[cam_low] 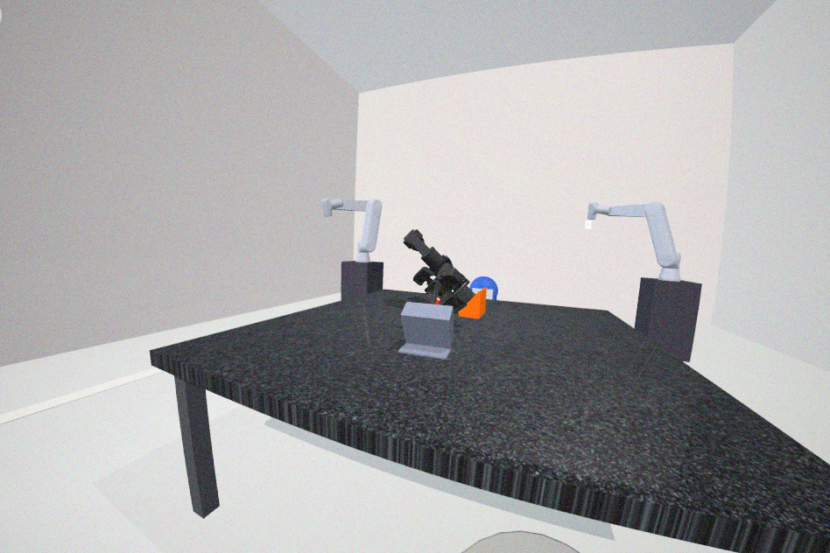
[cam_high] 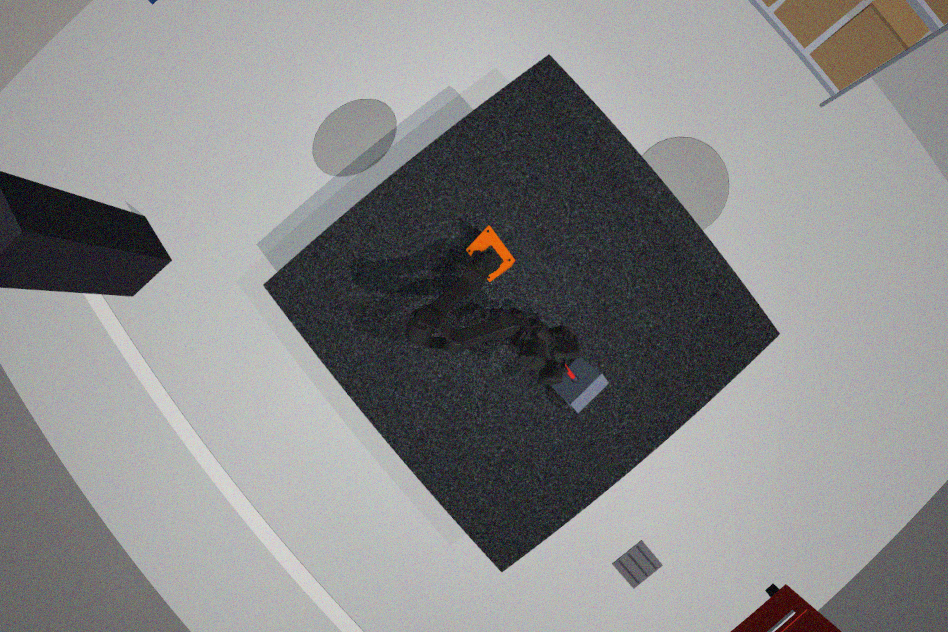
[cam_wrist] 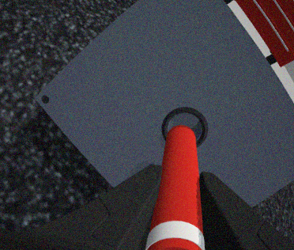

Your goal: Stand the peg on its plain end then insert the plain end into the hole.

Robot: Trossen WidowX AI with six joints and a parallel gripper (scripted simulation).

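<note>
The sloped panel is 70 mm ahead of my gripper tip, 40 mm below it and 10 mm to the left of it. Round my gripper tip: red peg (10 mm behind, 10 mm above).
</note>
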